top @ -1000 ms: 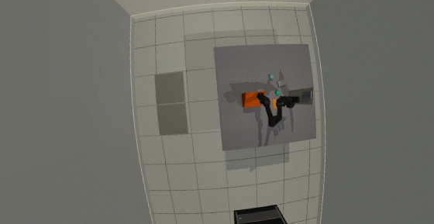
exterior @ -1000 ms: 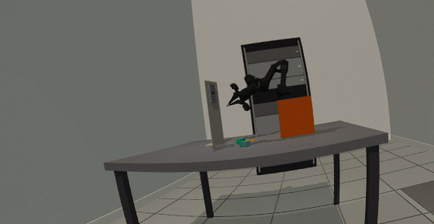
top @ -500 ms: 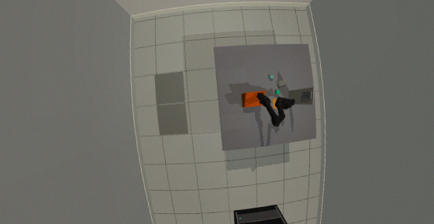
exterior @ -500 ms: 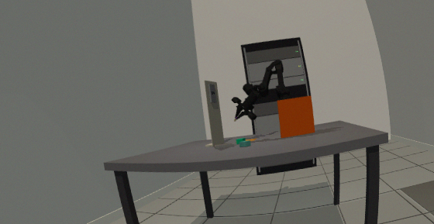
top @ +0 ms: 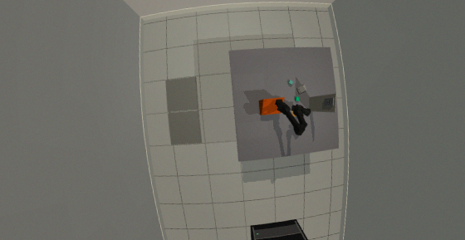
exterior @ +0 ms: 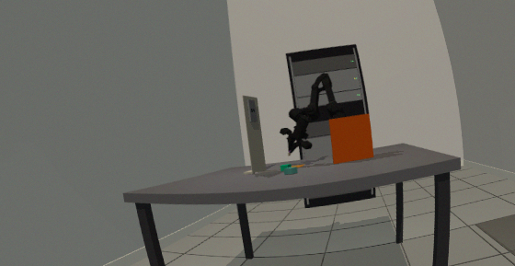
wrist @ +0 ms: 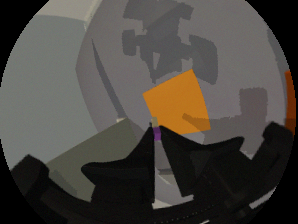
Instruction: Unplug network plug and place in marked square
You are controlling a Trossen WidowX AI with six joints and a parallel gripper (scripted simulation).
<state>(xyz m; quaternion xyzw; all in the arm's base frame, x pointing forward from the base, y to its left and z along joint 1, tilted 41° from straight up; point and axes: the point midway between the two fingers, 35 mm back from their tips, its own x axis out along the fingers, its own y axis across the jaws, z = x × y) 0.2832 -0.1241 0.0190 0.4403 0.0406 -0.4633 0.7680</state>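
The orange marked square lies 1 cm behind my gripper tip and 8 cm below it. Also, from my gripper tip: green block: 14 cm to the left, 7 cm below; then network plug: right at my gripper tip; then upright beige panel: 17 cm ahead, 8 cm to the left, 10 cm above.
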